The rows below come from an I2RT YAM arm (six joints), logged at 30 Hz.
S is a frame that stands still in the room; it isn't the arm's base.
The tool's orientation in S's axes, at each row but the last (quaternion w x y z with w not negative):
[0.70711 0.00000 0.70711 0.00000]
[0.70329 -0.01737 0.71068 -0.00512]
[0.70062 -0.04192 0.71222 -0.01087]
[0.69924 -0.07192 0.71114 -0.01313]
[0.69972 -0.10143 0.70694 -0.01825]
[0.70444 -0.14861 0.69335 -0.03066]
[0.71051 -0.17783 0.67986 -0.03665]
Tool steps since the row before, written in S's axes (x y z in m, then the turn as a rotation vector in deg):
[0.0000 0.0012 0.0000 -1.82 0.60 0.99]
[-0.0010 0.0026 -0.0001 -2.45 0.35 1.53]
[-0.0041 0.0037 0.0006 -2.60 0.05 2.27]
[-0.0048 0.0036 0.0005 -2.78 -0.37 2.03]
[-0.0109 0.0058 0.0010 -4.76 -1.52 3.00]
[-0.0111 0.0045 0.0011 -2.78 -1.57 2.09]
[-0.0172 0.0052 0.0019 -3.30 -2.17 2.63]
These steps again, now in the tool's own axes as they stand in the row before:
[0.0000 0.0012 0.0000 -0.99 0.60 -1.82]
[0.0000 0.0026 -0.0010 -1.52 0.34 -2.46]
[-0.0008 0.0038 -0.0039 -2.23 0.00 -2.64]
[-0.0009 0.0039 -0.0045 -1.94 -0.37 -2.84]
[-0.0020 0.0068 -0.0102 -2.70 -1.43 -4.96]
[-0.0026 0.0058 -0.0102 -1.73 -1.57 -3.01]
[-0.0046 0.0075 -0.0158 -2.11 -2.20 -3.64]

